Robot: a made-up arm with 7 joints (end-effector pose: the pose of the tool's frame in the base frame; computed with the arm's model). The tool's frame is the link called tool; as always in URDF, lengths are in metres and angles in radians. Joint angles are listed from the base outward.
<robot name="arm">
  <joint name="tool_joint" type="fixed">
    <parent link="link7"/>
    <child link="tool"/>
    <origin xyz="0 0 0"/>
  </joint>
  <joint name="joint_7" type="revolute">
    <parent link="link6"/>
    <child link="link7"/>
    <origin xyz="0 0 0"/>
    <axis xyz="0 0 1"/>
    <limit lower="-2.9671" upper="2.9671"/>
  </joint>
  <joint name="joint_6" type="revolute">
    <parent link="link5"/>
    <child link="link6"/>
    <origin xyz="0 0 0"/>
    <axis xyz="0 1 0"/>
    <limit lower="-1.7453" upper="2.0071"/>
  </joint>
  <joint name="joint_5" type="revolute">
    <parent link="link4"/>
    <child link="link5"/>
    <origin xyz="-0.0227 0 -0.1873"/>
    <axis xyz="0 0 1"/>
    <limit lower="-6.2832" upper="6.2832"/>
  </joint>
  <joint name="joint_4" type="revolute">
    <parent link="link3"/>
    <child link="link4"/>
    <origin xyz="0.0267 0 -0.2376"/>
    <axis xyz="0 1 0"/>
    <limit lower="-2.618" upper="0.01"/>
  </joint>
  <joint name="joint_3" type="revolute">
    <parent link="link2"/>
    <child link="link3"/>
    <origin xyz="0 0 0"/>
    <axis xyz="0 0 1"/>
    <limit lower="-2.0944" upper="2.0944"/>
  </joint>
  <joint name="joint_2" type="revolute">
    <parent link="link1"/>
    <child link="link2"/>
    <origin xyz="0 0 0"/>
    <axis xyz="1 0 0"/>
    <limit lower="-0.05" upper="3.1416"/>
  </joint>
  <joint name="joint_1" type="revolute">
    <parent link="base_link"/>
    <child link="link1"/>
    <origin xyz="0 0 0"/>
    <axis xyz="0 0.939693 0.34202"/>
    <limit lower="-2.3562" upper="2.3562"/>
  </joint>
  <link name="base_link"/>
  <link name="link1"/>
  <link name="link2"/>
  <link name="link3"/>
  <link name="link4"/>
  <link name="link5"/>
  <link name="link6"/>
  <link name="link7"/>
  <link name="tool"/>
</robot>
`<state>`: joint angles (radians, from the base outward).
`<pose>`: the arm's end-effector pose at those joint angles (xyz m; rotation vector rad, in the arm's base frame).
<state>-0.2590 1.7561 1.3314 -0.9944 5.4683 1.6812 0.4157</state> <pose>0.0122 0.3195 0.2362 1.3992 -0.6366 2.1495</pose>
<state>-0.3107 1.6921 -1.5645 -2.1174 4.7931 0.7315 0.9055</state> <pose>0.0713 0.1786 -0.1670 0.8126 -0.9995 -1.9089</pose>
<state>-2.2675 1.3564 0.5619 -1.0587 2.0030 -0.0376 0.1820</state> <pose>-0.0159 0.2623 0.2913 1.7649 1.4734 0.1687</pose>
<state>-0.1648 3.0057 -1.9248 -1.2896 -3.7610 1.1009 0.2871</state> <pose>-0.0993 0.2331 0.2700 0.9089 -0.0279 1.9465</pose>
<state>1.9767 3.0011 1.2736 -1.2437 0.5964 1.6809 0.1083</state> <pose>0.3174 0.0532 -0.1926 1.3177 0.3830 -0.8507</pose>
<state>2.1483 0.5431 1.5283 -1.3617 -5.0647 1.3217 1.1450</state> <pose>-0.2172 0.1983 0.2117 1.4147 -0.4109 2.4295</pose>
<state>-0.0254 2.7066 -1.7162 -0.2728 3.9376 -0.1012 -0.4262</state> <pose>-0.0147 0.2284 0.3613 1.7225 -2.1239 0.7951</pose>
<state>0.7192 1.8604 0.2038 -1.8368 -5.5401 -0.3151 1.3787</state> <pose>0.1774 0.2389 -0.0351 -0.5016 -1.0944 0.0902</pose>
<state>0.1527 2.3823 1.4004 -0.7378 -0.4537 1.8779 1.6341</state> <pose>0.0676 0.1747 0.3696 -0.7468 1.6308 -2.0765</pose>
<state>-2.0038 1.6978 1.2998 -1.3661 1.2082 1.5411 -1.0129</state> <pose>-0.1388 0.3153 0.1109 -0.8676 2.9553 0.0764</pose>
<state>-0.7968 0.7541 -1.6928 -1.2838 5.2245 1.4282 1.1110</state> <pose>0.2442 0.0376 -0.2766 1.3199 -1.4715 -0.9810</pose>
